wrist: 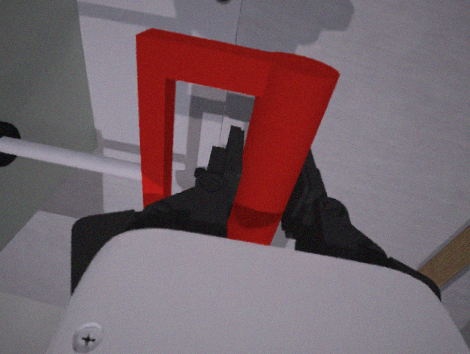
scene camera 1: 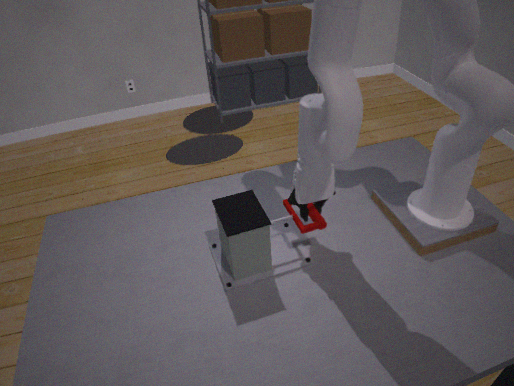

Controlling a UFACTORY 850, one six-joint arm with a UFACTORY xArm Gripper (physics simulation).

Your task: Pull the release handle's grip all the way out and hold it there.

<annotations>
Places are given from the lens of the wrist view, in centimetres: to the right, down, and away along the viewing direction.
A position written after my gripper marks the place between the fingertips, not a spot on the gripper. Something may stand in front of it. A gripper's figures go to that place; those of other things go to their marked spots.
my gripper [wrist: 262,156]: 2, -1, 15
light base plate [wrist: 109,41]: -9, -10, 18
</annotations>
